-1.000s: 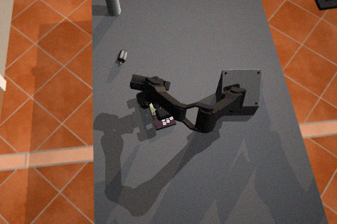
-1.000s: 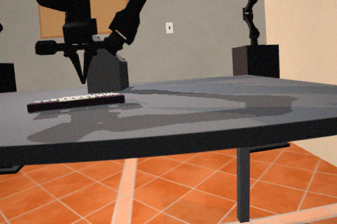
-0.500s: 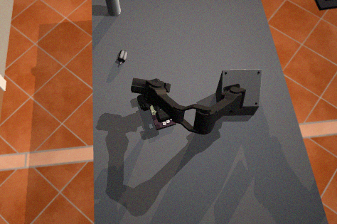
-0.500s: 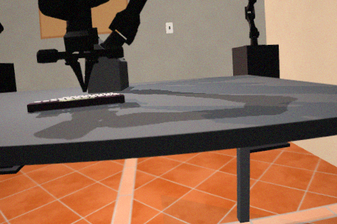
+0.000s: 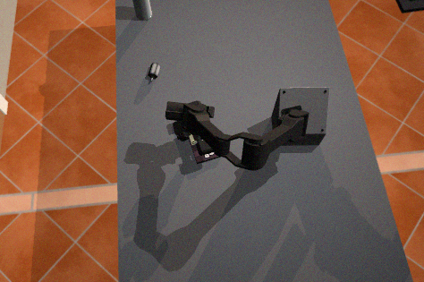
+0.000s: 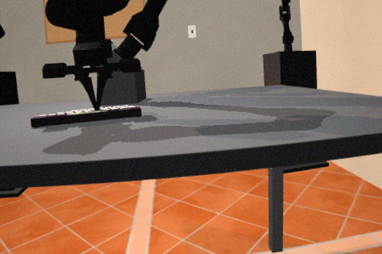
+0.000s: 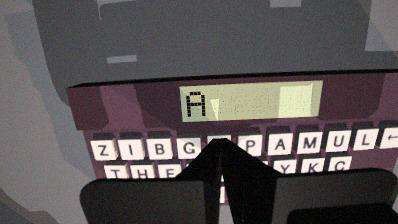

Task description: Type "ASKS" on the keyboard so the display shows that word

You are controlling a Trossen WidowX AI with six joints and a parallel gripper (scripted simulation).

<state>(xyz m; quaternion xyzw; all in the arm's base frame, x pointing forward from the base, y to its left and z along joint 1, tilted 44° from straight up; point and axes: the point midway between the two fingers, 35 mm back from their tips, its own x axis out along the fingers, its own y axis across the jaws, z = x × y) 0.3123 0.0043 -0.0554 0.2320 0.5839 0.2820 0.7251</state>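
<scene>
Right now my hand is 10 mm short of the left-arrow key, 110 mm to the left of it and 40 mm above it.
</scene>
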